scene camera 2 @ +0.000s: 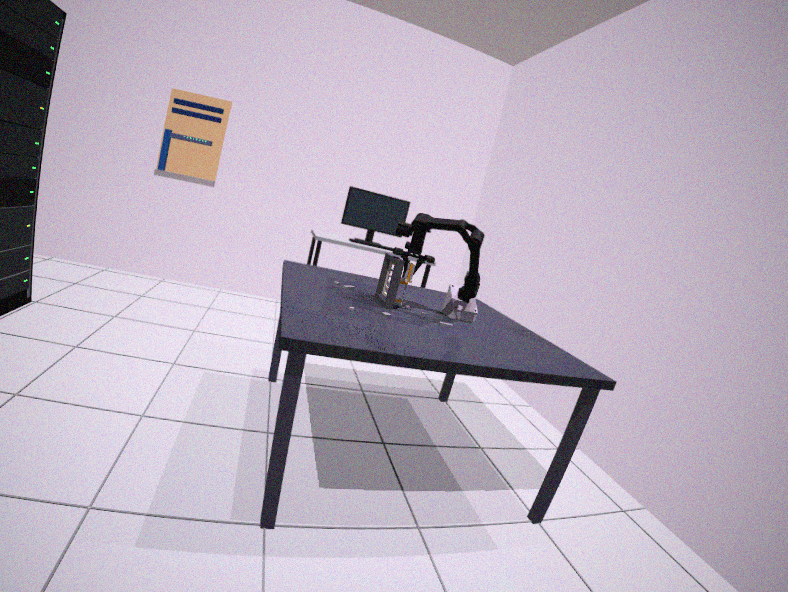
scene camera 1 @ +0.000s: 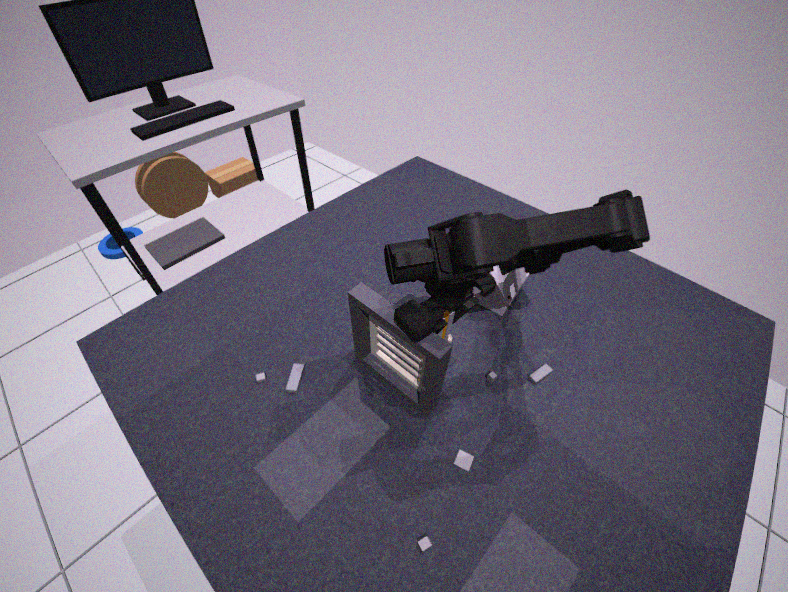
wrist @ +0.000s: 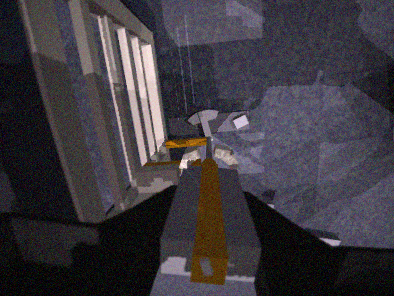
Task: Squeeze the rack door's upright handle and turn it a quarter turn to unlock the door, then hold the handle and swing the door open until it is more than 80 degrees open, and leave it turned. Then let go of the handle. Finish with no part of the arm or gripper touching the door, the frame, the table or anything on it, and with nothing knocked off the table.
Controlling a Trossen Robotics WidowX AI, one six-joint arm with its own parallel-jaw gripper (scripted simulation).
Scene:
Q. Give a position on a grey rack frame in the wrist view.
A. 41, 189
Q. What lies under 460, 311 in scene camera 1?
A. My gripper.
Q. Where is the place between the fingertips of my gripper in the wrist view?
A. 209, 195

